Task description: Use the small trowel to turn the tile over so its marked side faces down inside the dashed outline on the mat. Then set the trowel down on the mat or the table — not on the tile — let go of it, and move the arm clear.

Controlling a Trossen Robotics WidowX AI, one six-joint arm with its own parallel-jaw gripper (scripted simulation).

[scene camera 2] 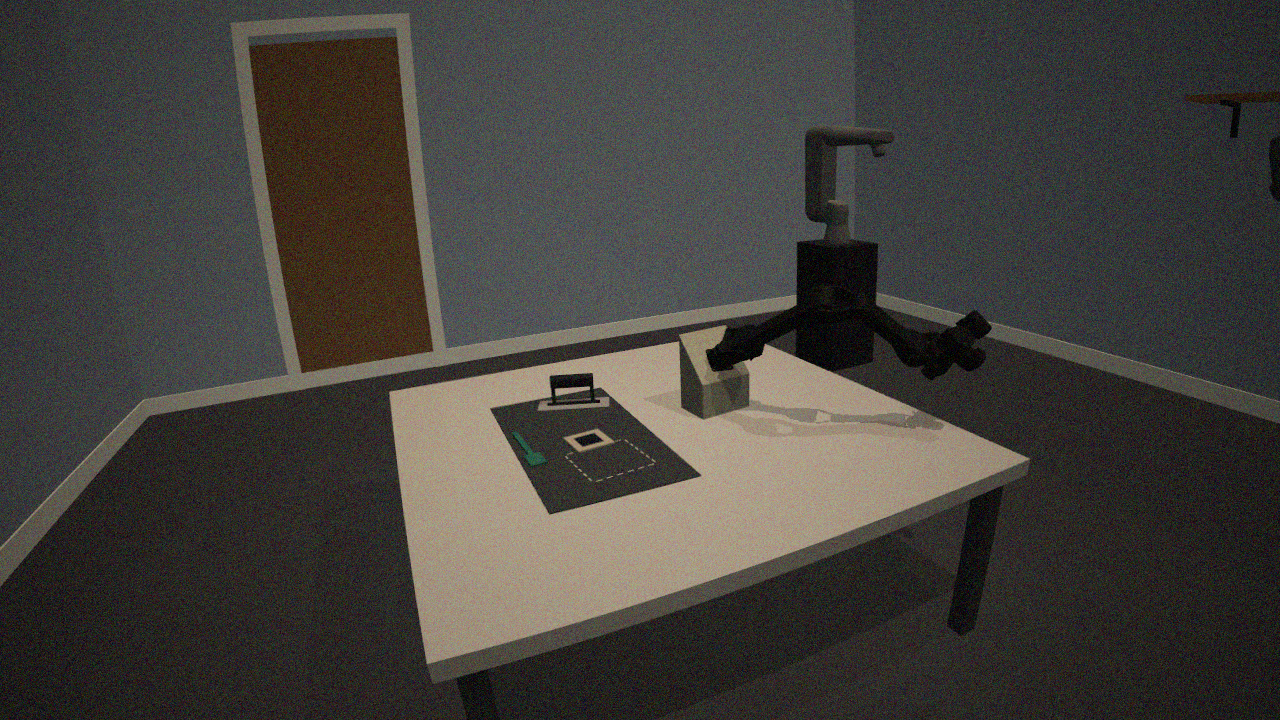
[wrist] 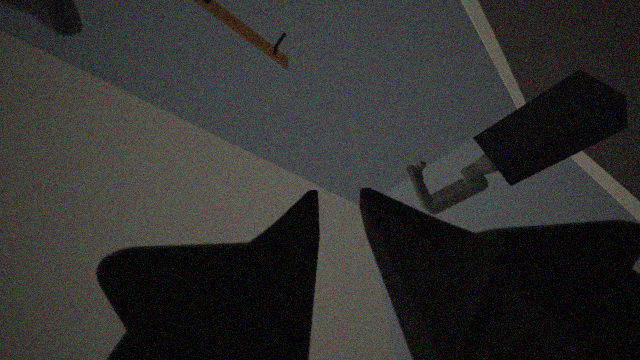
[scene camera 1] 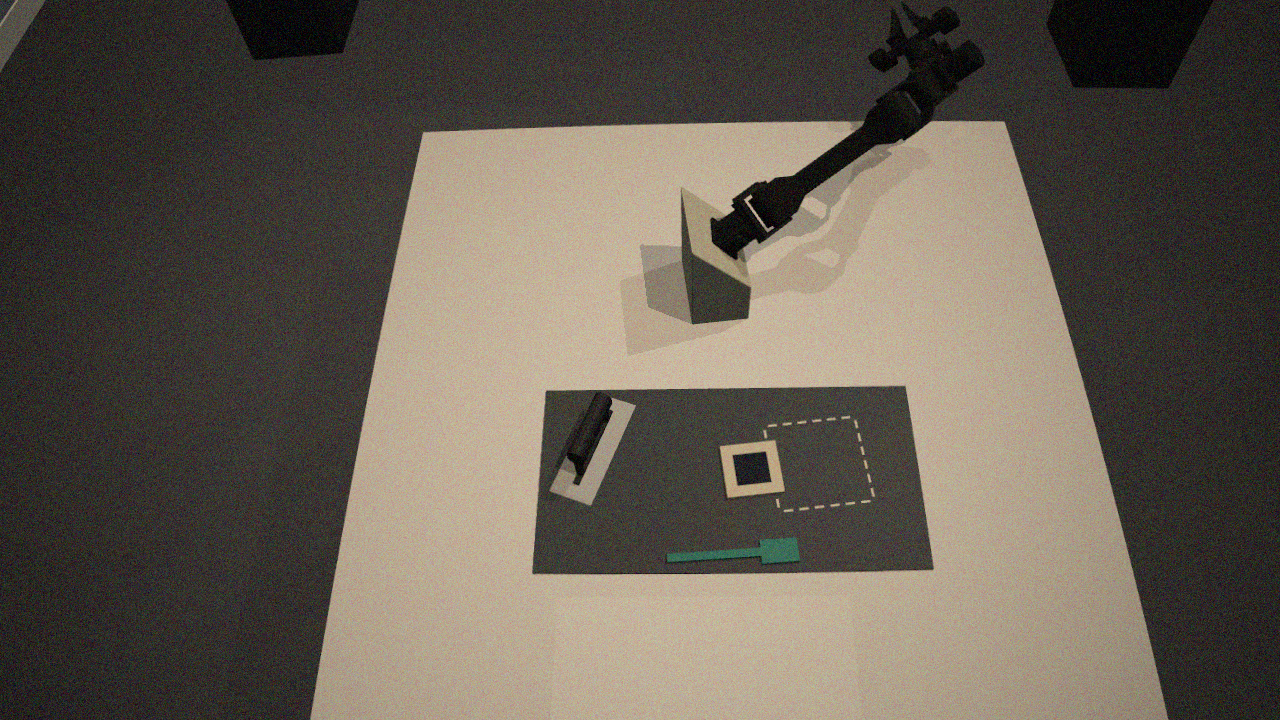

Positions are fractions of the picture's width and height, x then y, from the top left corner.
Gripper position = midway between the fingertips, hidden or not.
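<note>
Green trowel (scene camera 1: 0.61, 0.76); out of frame in the wrist view. Gripper at (scene camera 2: 0.76, 0.45), also at (wrist: 0.53, 0.55).
</note>
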